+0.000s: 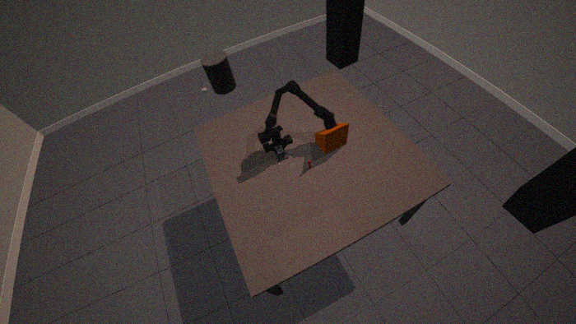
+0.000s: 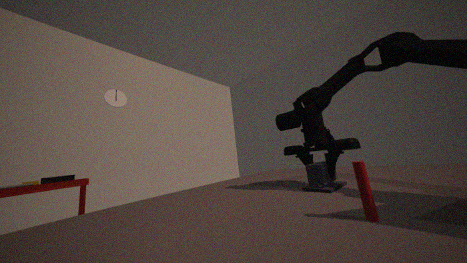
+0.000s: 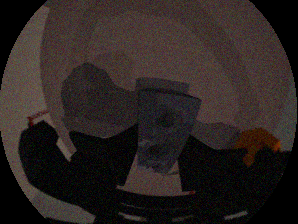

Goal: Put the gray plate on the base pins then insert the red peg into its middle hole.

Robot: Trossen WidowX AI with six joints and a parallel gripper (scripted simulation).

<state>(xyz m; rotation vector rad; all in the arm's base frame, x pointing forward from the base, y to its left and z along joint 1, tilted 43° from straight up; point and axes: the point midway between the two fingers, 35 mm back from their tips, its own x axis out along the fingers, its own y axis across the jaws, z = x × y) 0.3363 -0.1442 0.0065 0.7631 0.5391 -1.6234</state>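
Now: the dark flat base 1 cm below my gripper tip. From my gripper tip the other things lie so: red peg: 21 cm to the left, 9 cm behind, 2 cm above; gray plate: 3 cm above.
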